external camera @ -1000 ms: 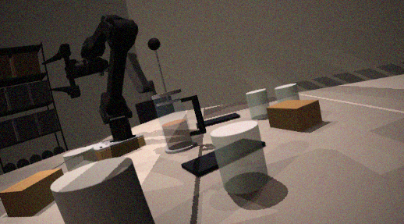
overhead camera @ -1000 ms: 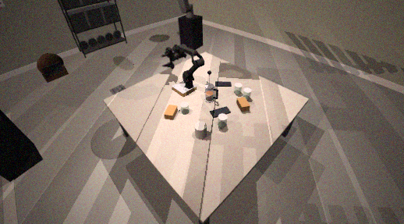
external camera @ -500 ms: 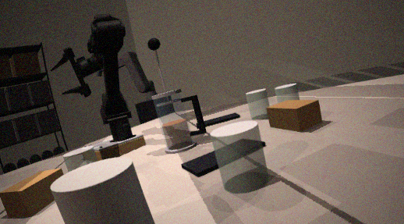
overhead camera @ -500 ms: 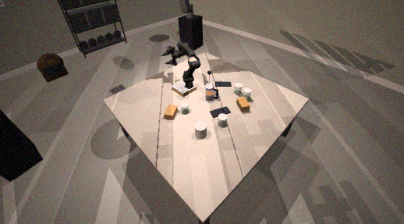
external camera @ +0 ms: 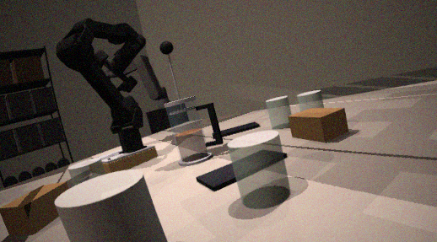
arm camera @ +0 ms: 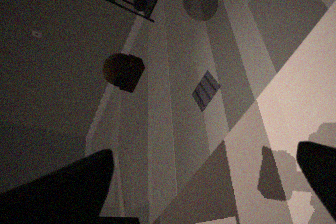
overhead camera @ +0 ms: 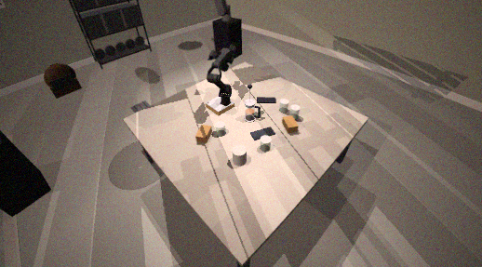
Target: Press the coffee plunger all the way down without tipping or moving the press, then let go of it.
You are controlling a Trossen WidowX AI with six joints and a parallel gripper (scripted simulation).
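My gripper tip is 450 mm short of the glass coffee press, 120 mm to the left of it and 140 mm above it.
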